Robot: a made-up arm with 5 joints.
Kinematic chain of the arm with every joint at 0, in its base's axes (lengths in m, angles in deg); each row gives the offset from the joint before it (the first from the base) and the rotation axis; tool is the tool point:
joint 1: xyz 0 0 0.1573 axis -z
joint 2: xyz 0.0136 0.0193 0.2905 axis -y
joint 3: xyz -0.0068 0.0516 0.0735 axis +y
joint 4: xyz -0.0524 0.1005 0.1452 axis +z
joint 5: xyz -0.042 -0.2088 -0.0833 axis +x
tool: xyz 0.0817 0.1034 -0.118
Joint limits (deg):
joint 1: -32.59..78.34
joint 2: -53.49..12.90
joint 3: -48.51..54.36
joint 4: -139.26..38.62
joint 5: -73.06..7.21
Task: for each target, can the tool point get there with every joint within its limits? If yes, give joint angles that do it. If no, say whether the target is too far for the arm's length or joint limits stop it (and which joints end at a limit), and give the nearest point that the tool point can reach.
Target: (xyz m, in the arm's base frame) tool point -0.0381 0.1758 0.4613
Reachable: yes | joints 69.28 6.57 17.71 -49.67 -29.55
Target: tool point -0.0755 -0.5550 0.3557
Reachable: no: joint limits stop it (at a limit: joint 1, joint 2, joint 3, joint 4, joint 5) | nearest point 0.0140 -0.2242 0.4119 | short by 0.347 m
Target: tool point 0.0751 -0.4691 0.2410
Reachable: no: joint limits stop it (at a limit: joint 2, joint 4, joint 5) | nearest point 0.0346 -0.2164 0.4025 | short by 0.303 m
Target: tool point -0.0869 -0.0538 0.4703
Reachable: yes | joints 28.12 -9.21 39.05 0.94 -60.48
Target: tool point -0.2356 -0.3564 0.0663
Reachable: no: joint limits stop it (at a limit: joint 1, joint 2, joint 5) | nearest point -0.1794 -0.1037 0.2838 | short by 0.338 m
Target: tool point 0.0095 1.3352 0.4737
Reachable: no: too far | nearest point 0.0033 0.4679 0.5028 | short by 0.868 m
